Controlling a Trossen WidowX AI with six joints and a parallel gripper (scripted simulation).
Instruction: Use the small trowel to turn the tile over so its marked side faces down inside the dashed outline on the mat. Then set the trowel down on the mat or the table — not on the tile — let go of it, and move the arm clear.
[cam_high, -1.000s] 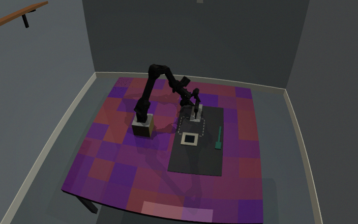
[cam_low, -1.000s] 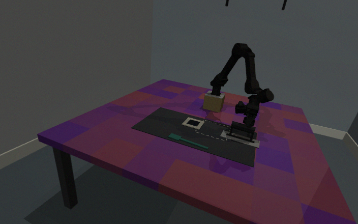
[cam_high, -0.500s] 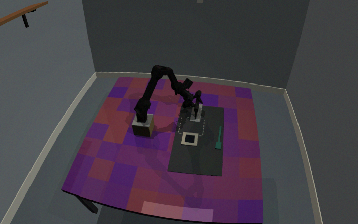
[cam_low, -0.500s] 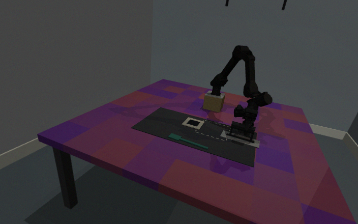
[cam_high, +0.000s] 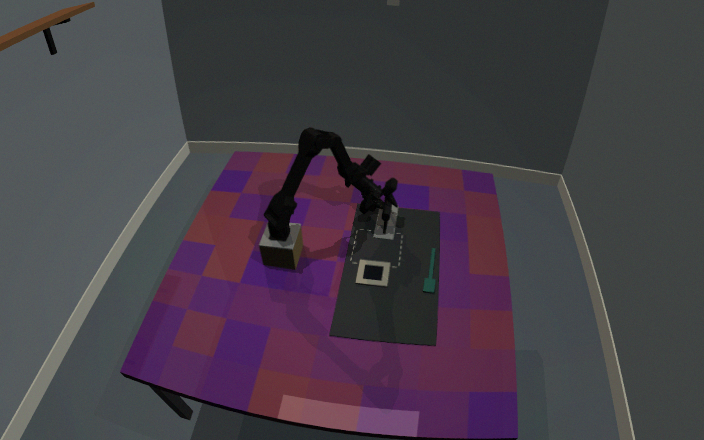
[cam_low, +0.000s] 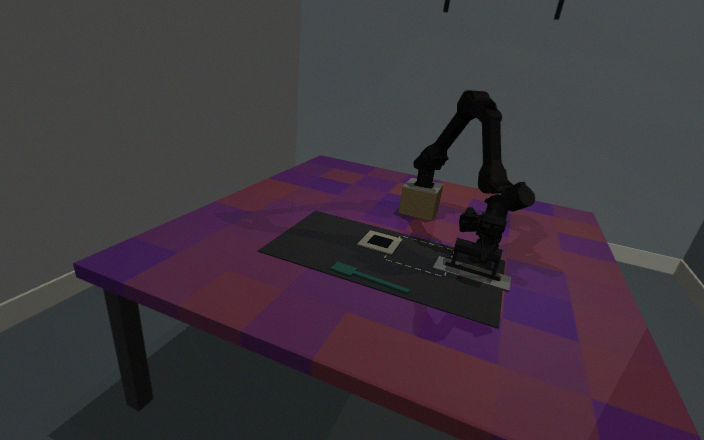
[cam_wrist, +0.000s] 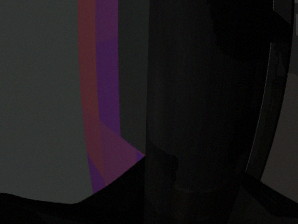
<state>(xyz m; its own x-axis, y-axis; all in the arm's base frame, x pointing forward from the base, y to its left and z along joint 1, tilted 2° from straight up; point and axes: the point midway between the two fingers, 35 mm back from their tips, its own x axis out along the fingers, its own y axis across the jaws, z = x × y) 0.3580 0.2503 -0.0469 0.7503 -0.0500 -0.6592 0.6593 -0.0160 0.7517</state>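
Right now the dark mat is 10 mm ahead of my gripper tip, 250 mm to the right of it and 70 mm below it. The rest, counted from my gripper tip: tan tile 50 mm behind, 300 mm to the right, 40 mm below; teal trowel 150 mm ahead, 280 mm to the right, 50 mm below.
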